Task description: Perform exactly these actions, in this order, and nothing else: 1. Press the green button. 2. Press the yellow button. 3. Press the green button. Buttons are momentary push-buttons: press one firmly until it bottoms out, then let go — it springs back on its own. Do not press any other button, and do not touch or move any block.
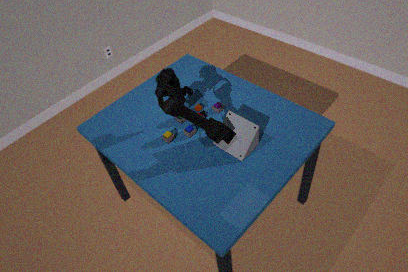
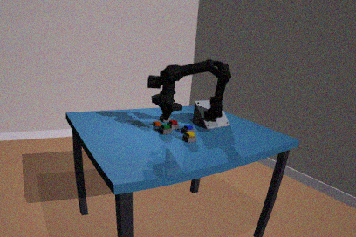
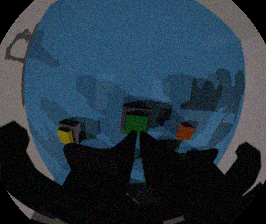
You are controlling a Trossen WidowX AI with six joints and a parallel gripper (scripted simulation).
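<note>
The green button is 30 mm below my gripper tip. Also, from my gripper tip: blue button 120 mm behind, 30 mm to the left, 30 mm below; yellow button 70 mm behind, 130 mm to the left, 30 mm below.
</note>
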